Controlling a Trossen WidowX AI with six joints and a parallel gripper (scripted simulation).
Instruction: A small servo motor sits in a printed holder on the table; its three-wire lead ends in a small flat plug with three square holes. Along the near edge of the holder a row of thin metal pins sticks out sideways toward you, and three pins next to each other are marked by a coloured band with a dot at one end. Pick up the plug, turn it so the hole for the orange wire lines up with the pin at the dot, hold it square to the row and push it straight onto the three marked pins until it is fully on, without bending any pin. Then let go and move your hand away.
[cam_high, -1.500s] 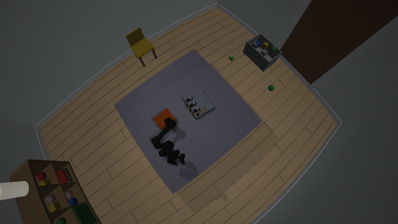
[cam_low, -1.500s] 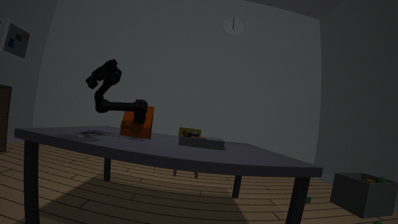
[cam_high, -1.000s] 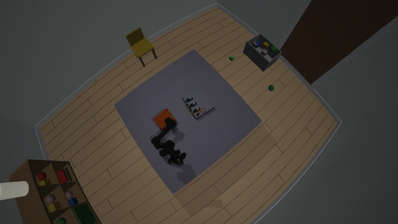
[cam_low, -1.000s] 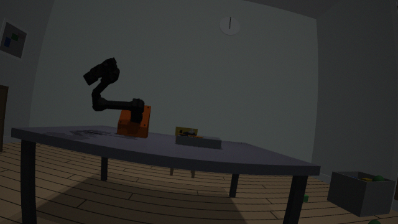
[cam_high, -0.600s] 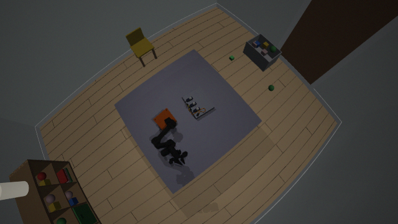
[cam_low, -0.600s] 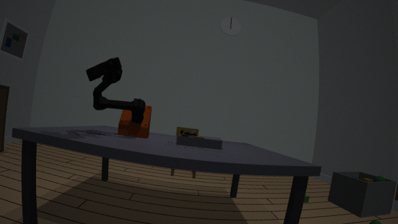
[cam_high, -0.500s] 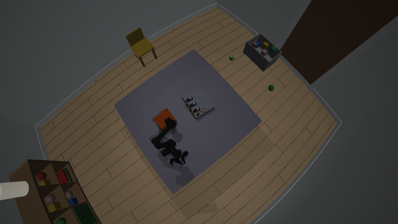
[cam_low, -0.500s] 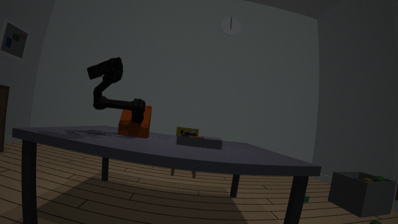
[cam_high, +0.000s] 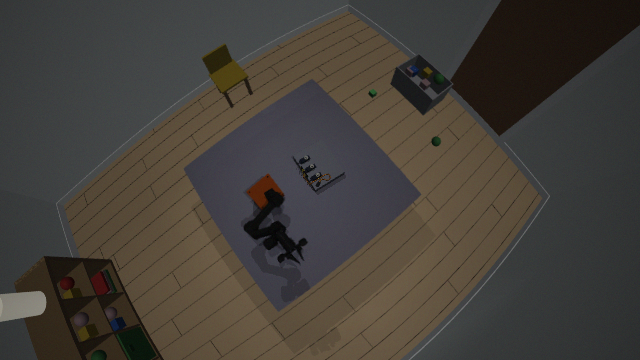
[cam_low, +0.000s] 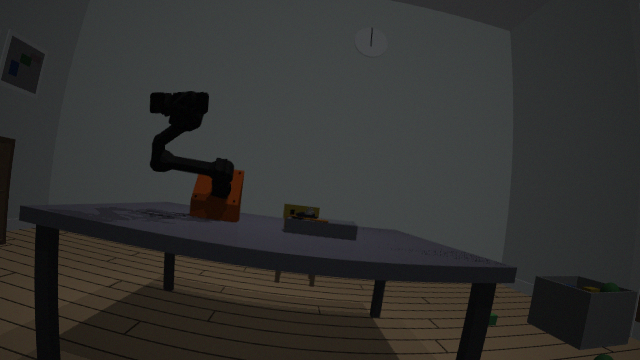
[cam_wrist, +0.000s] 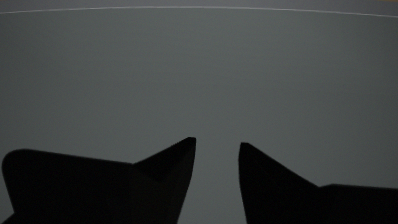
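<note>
Now: gripper tip 340 mm short of the yellow band, 510 mm to the right of it and 250 mm above it. The rest, counted from my gripper tip: grey holder 500 mm ahead, 500 mm to the left, 300 mm below.
</note>
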